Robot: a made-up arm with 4 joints.
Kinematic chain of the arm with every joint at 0, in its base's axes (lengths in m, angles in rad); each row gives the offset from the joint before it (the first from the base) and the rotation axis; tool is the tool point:
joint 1: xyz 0 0 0.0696 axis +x
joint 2: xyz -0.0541 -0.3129 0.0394 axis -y
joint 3: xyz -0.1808 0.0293 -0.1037 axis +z
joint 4: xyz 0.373 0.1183 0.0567 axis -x
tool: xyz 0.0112 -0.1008 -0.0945
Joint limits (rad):
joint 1: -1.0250..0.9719
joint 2: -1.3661..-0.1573
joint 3: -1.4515..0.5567
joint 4: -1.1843..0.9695
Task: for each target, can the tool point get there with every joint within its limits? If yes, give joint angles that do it. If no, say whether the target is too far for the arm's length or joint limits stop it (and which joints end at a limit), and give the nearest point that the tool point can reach.
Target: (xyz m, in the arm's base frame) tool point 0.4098 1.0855 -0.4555
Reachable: no: too far | nearest point 0.0425 0.1049 -0.1617 | short by 1.088 m
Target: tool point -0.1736 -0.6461 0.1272
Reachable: yes | joints -0.1186 -0.6445 -1.2523 0.2076
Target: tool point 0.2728 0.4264 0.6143
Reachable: no: joint limits stop it (at a limit: joint 1, joint 2, joint 4) | nearest point 0.1427 -0.1361 0.2756 | short by 0.669 m
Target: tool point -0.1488 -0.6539 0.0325
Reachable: yes | joints 0.1563 -1.0538 -1.2295 0.5892
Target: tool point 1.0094 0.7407 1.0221
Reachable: no: too far | nearest point 0.1409 -0.1822 0.3521 | short by 1.434 m
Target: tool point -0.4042 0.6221 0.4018
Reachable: no: joint limits stop it (at a limit: joint 1, joint 3, joint 4) | nearest point -0.1819 0.1127 0.0676 | short by 0.649 m
